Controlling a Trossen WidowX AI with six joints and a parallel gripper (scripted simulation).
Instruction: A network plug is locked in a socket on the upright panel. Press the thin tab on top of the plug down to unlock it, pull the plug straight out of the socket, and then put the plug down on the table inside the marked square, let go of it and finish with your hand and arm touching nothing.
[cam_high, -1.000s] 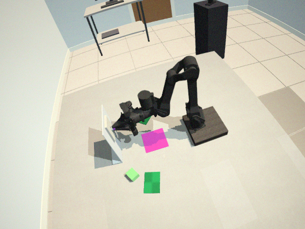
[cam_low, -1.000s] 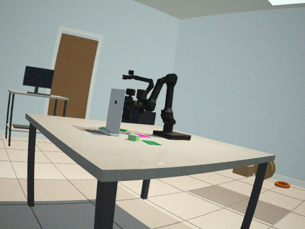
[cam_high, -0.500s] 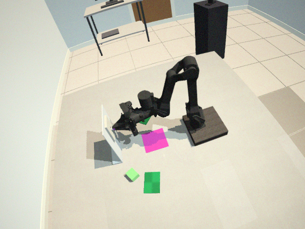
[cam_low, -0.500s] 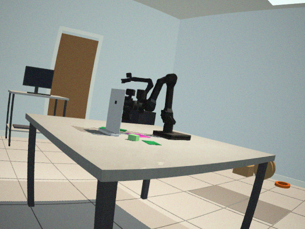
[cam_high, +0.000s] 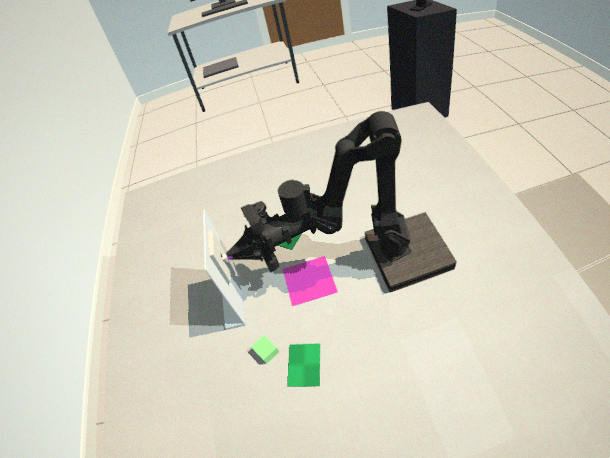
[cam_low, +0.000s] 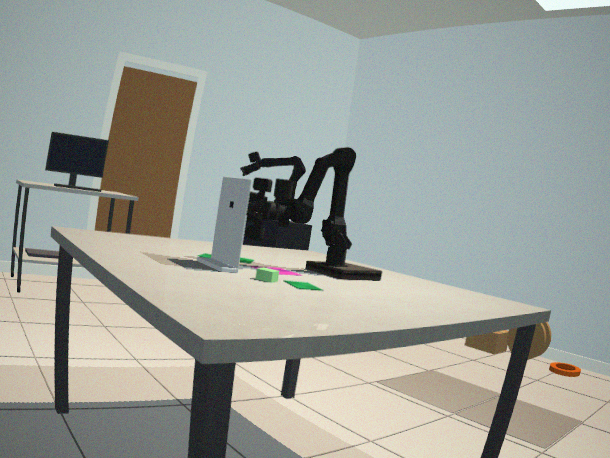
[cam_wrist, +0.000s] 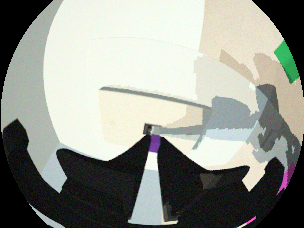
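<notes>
Now: the magenta marked square 16 cm behind my gripper tip, 3 cm to the left of it and 18 cm below it. The rest, counted from my gripper tip: light green block (1 cm ahead, 17 cm to the left, 17 cm below); then upright white panel (3 cm ahead, 1 cm to the right, 6 cm below); then white network plug (1 cm ahead).
</notes>
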